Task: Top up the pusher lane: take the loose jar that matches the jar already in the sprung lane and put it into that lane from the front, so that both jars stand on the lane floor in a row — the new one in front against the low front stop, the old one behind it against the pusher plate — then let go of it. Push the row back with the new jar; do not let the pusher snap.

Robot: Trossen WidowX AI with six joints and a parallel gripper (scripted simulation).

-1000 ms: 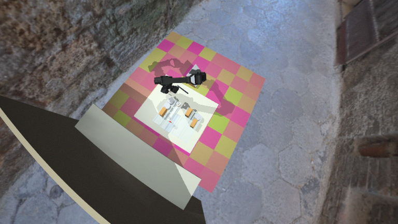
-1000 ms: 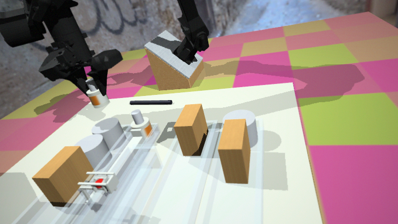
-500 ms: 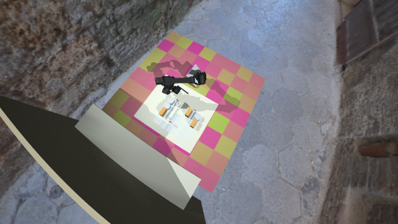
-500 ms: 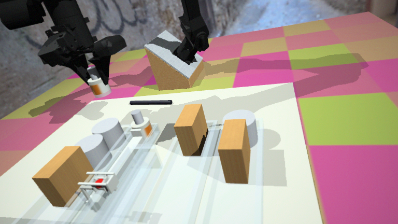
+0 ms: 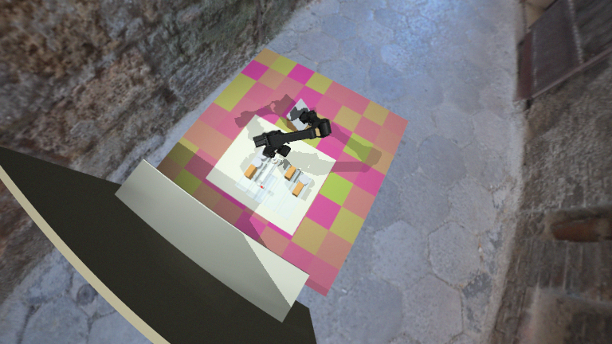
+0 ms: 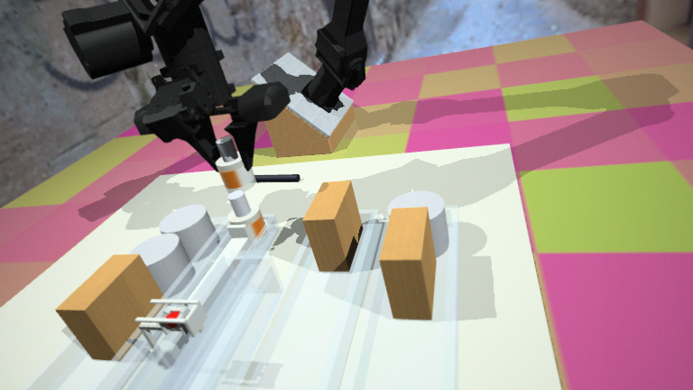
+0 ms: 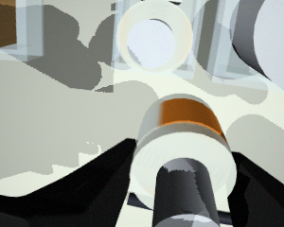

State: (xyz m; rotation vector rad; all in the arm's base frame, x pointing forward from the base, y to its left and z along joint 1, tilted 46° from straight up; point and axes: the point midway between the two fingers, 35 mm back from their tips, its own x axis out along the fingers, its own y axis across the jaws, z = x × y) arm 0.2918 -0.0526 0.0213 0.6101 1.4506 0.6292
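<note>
Right now my gripper tip is 110 mm past the black rod, 40 mm to the left of it and 80 mm above it. Also, from my gripper tip: clear sprung lane (190 mm ahead, 50 mm to the left, 70 mm below); then red mark (230 mm ahead, 60 mm to the left, 20 mm below).
</note>
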